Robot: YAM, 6 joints.
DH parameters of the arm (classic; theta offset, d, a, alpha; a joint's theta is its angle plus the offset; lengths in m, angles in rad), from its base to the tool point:
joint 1: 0 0.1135 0.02 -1.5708
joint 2: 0 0 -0.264 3.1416
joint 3: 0.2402 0 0.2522 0
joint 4: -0.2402 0 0.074 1.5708
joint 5: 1.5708 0 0 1.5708
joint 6: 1.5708 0.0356 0 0
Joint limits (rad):
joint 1: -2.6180..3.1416
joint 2: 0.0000..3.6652
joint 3: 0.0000..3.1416
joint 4: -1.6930..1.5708
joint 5: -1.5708..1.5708
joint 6: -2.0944..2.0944
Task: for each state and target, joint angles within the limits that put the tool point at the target. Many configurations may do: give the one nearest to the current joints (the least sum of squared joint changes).
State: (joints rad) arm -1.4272 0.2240 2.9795 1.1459 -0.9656 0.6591
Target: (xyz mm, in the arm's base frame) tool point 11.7 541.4 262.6
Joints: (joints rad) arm -1.5379 0.3821 2.8941 1.1299 -0.9759 0.6591
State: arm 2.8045 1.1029 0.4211 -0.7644 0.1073 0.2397
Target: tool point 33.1 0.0 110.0
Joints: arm 2.8948 1.1332 0.0000 -1.5696 0.2292 0.2397
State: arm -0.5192 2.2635 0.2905 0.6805 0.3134 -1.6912
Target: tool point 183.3 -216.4 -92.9
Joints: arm -0.8284 2.5710 0.7359 0.7185 0.3206 -1.6912
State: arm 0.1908 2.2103 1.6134 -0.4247 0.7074 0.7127
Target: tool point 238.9 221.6 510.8
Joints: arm 0.8170 1.5465 1.8925 -0.4064 0.6848 0.7127
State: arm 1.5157 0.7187 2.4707 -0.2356 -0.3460 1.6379
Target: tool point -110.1 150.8 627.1
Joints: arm 2.1197 1.3216 2.0880 -0.3324 -0.4427 1.6379
